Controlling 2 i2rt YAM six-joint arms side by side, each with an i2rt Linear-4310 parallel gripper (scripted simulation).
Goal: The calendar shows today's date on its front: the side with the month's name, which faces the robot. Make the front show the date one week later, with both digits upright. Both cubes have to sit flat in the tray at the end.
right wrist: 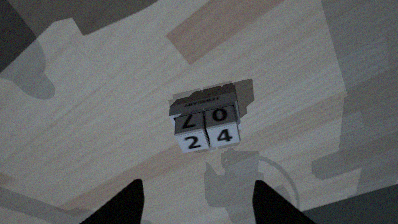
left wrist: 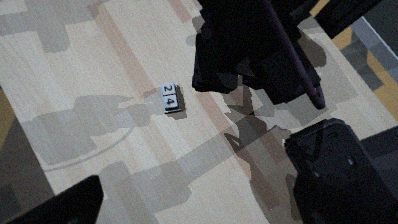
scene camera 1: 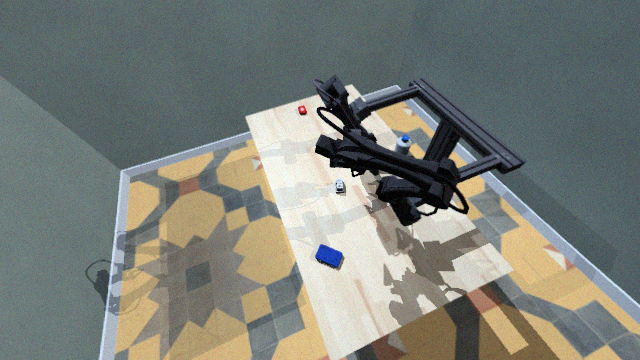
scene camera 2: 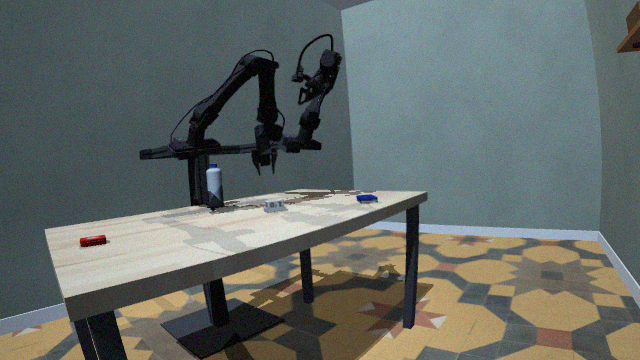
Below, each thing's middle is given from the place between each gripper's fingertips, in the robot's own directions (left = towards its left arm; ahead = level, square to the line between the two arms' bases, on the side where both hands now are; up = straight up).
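Labels:
Calendar tray [right wrist: 227,99]: my right hand 7 cm short of it, 3 cm to the left of it, 14 cm above it.
From my left hand, calendar tray: 160 mm to the right, 20 mm behind, 420 mm below.

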